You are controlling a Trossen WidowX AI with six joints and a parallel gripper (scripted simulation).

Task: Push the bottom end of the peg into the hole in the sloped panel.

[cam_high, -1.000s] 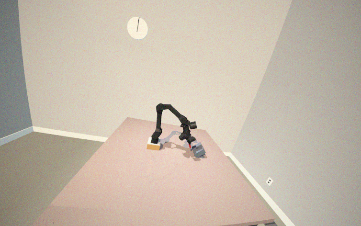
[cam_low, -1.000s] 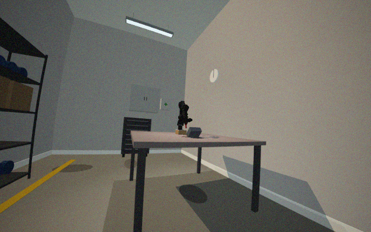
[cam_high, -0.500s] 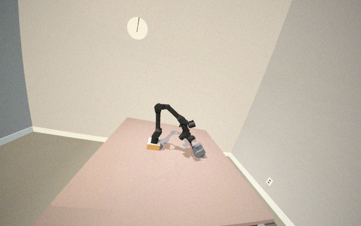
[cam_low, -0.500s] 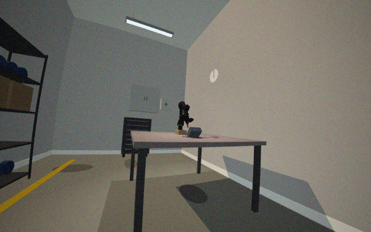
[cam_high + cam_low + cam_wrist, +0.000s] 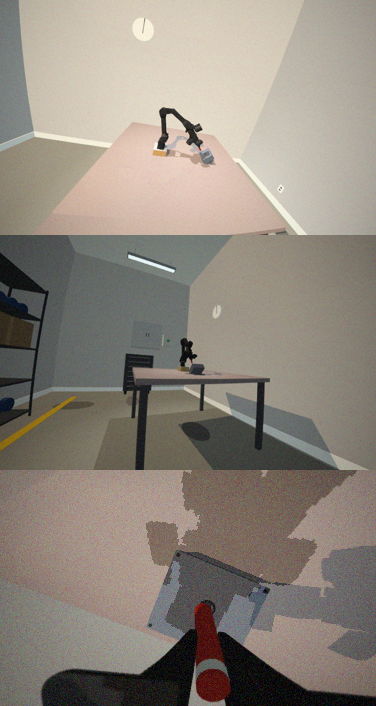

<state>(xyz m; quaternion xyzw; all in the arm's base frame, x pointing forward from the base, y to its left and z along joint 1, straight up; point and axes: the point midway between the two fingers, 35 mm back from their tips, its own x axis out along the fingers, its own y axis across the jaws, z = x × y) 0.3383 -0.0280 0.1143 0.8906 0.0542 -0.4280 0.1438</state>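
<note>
Right now my gripper tip is 110 mm short of the grey sloped panel, 100 mm above it and 20 mm to the right of it. Also, from my gripper tip: red peg (10 mm behind, 10 mm above).
</note>
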